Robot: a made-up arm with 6 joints. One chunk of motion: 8 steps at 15 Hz.
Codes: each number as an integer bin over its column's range. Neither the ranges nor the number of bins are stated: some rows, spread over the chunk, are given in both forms.
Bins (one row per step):
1: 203 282 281 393 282 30
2: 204 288 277 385 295 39
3: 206 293 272 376 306 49
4: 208 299 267 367 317 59
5: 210 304 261 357 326 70
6: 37 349 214 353 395 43
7: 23 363 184 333 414 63
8: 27 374 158 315 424 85
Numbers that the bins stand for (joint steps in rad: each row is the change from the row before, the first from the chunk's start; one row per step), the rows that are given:
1: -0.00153 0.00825 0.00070 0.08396 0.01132 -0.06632
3: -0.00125 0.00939 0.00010 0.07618 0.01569 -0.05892
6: -0.01745 0.01520 -0.00376 0.06565 0.03189 -0.06125
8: -0.01841 0.01779 -0.00749 0.04825 0.03717 -0.04490
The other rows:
2: -0.00144 0.00887 0.00043 0.08030 0.01369 -0.06281
4: -0.00105 0.01001 -0.00023 0.07206 0.01769 -0.05502
5: -0.00086 0.01053 -0.00063 0.06748 0.01933 -0.05074
7: -0.01879 0.01665 -0.00576 0.05649 0.03535 -0.05347

